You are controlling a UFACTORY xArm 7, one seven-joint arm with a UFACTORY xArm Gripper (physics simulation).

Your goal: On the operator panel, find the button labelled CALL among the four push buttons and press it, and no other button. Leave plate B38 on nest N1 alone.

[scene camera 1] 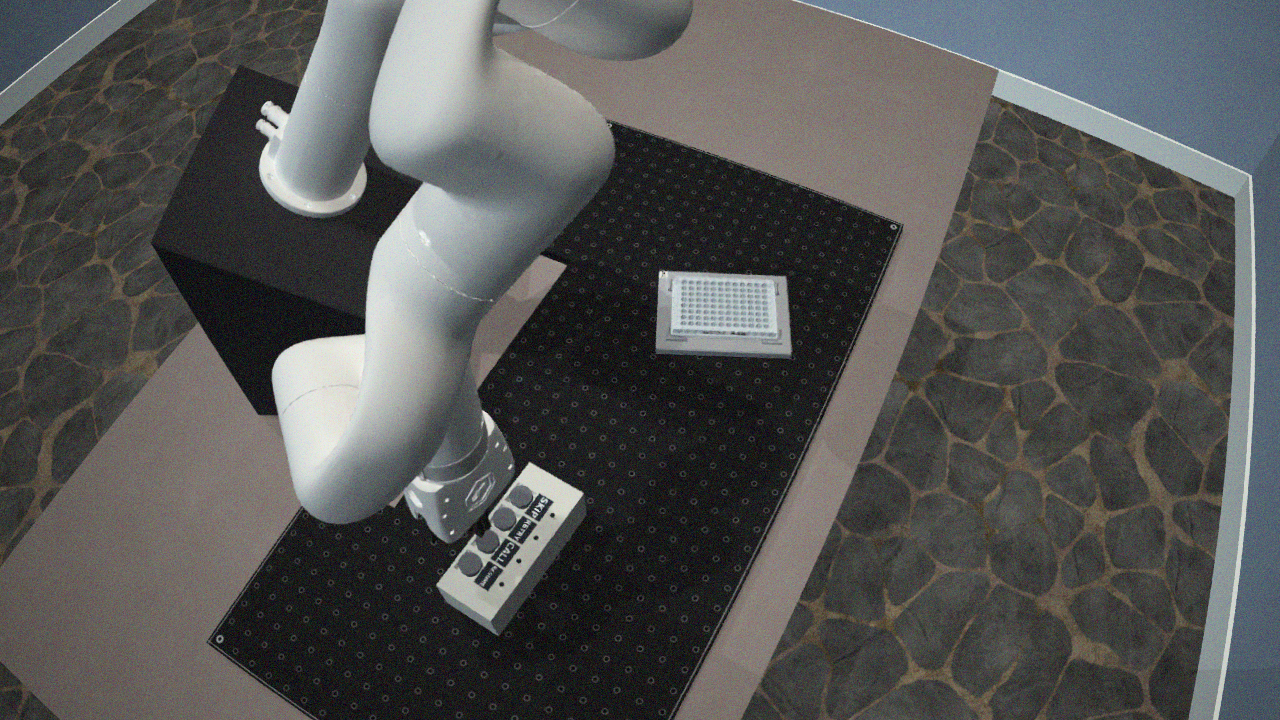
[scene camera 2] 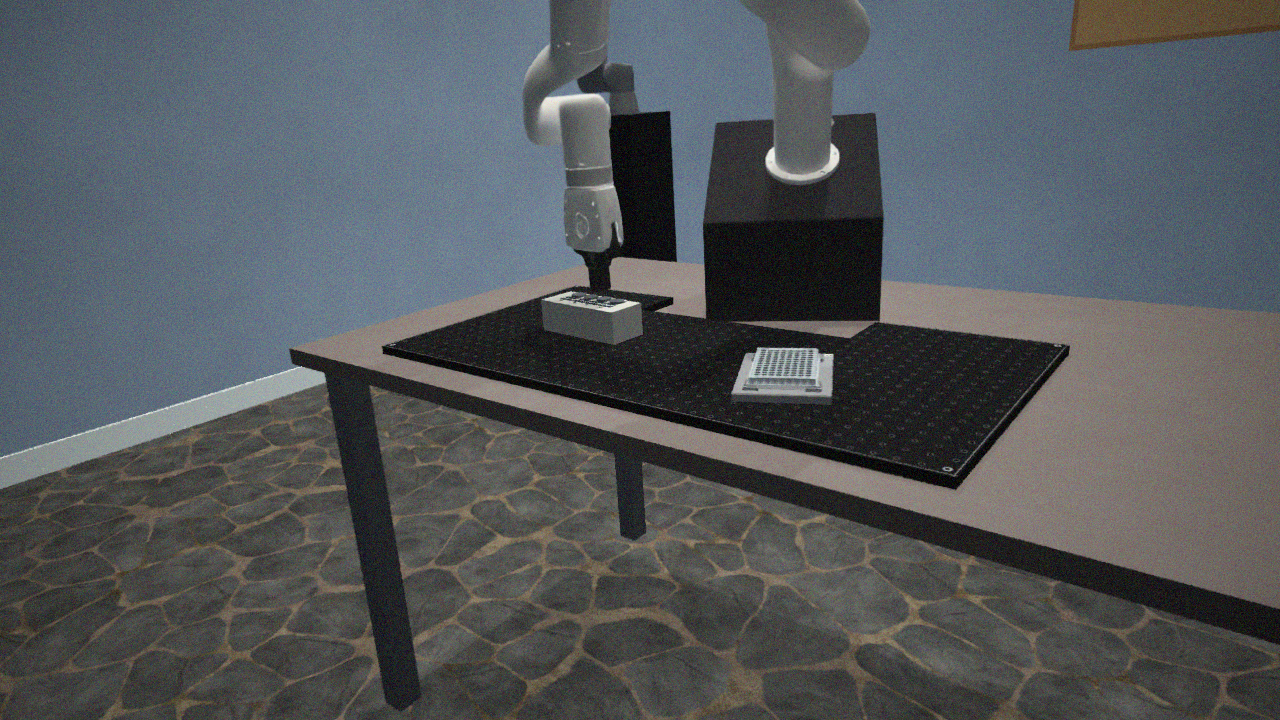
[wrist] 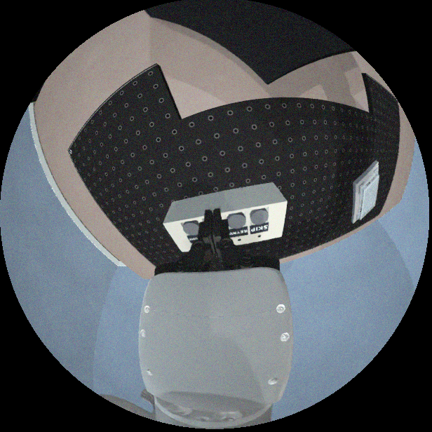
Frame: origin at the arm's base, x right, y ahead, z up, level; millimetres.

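Seen in the pictures: gripper, fingertip midpoint: (scene camera 1: 475, 524) (scene camera 2: 600, 290); arm's base at its link origin: (scene camera 1: 312, 173) (scene camera 2: 802, 162).
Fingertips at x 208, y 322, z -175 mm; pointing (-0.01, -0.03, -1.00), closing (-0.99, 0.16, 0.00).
Note:
Offsets run from my fingertips to a thing's top centre. Level surfaces: height alone.
The operator panel {dx -6, dy +37, dz -7 mm} (scene camera 1: 568, 492) (scene camera 2: 577, 320) (wrist: 240, 197) is a pale box with four round grey buttons in a row. The CALL button {dx +8, dy +17, dz -7 mm} (scene camera 1: 487, 540) lies between the RETRY button {dx -22, dy +20, dz -7 mm} (scene camera 1: 503, 517) (wrist: 236, 220) and an end button {dx +37, dy +15, dz -7 mm} (scene camera 1: 469, 563) (wrist: 191, 227) with a small label. The SKIP button {dx -52, dy +23, dz -7 mm} (scene camera 1: 520, 496) (wrist: 259, 216) is at the other end. My gripper (scene camera 1: 483, 528) (scene camera 2: 599, 286) (wrist: 214, 218) is shut and empty, pointing down, its tips at the CALL button. They hide that button in the wrist view; I cannot tell whether they touch it. Plate B38 {dx -394, dy +104, dz -37 mm} (scene camera 1: 725, 304) (scene camera 2: 785, 365) sits on nest N1 {dx -394, dy +104, dz -45 mm} (scene camera 1: 723, 346) (scene camera 2: 827, 376).
The panel and nest stand apart on a black perforated board {dz -63 mm} (scene camera 1: 626, 429) (scene camera 2: 939, 394) (wrist: 200, 145) on the table {dz -76 mm} (scene camera 1: 116, 528) (scene camera 2: 1163, 402). A black block (scene camera 1: 223, 223) (scene camera 2: 792, 268) carries the arm's base. The plate and nest show at the right of the wrist view.

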